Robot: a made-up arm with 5 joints.
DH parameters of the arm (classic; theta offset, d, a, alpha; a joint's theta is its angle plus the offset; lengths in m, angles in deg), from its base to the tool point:
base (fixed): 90 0.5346 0.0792 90
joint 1: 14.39 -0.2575 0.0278 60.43
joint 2: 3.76 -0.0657 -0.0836 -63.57
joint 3: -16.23 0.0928 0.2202 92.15
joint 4: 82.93 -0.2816 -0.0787 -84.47
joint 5: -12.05 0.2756 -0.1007 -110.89
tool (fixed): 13.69 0.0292 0 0
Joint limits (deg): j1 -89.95..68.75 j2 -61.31..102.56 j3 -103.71..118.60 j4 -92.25..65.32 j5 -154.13..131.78
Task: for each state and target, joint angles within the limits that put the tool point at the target. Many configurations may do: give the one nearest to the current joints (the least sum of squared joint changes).
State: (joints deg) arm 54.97 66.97 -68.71 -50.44 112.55
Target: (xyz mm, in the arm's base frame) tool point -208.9 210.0 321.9
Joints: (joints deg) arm 68.75 102.56 -97.31 -59.67 117.32
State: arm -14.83 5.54 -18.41 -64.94 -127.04
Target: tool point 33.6 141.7 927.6
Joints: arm 2.14 -11.17 5.07 -59.87 -109.37
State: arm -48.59 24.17 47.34 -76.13 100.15
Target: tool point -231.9 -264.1 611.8
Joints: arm -16.64 50.34 62.85 -67.01 90.76
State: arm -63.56 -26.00 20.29 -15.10 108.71
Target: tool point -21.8 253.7 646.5
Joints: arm -71.30 -36.20 52.59 -39.11 111.79
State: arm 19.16 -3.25 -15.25 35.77 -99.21
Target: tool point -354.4 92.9 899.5
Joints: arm 8.80 -4.29 -22.03 37.05 -96.46
